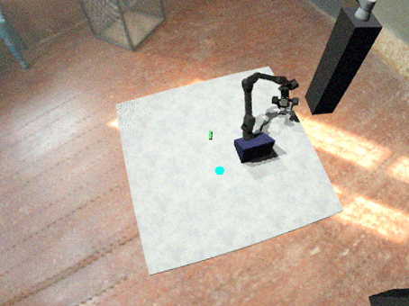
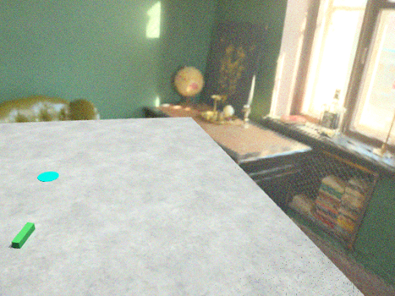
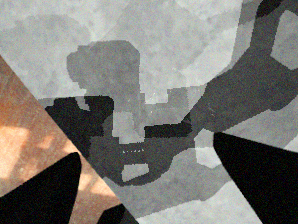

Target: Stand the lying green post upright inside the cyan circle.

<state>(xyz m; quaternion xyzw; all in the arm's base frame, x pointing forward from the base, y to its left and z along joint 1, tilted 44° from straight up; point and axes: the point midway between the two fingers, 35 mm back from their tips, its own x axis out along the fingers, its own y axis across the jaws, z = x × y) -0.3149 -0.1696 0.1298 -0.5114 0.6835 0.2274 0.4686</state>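
My gripper tip is now 570 mm short of the green post, 90 mm to the right of it and 70 mm above it. Also, from my gripper tip: cyan circle 540 mm ahead, 370 mm to the left, 80 mm below.
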